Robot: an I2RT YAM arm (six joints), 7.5 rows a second.
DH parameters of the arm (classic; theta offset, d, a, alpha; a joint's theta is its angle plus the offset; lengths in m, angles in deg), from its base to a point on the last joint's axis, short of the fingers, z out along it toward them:
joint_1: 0 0.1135 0.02 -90
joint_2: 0 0 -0.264 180
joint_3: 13.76 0 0.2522 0
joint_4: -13.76 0 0.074 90
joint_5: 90 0 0 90
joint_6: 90 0.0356 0 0
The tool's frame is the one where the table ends.
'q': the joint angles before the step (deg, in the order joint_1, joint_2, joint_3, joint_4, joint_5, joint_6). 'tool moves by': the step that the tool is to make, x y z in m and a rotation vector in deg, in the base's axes. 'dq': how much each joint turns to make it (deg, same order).
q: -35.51, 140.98, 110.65, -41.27, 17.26, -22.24
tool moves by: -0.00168, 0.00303, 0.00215, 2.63, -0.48, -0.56
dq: 0.03, -0.38, 0.09, -1.99, -2.13, 1.34
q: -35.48, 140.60, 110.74, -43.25, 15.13, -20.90
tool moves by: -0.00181, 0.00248, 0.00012, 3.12, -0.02, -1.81
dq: -0.03, 0.24, 0.82, -2.99, -1.97, 2.48
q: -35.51, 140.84, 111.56, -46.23, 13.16, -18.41
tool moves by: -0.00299, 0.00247, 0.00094, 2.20, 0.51, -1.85
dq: -0.04, -0.12, 0.26, -2.55, -1.03, 2.16
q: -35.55, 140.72, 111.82, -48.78, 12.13, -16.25
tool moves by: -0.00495, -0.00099, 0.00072, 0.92, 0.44, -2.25
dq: -0.44, -0.34, -0.33, -1.30, -0.11, 1.91
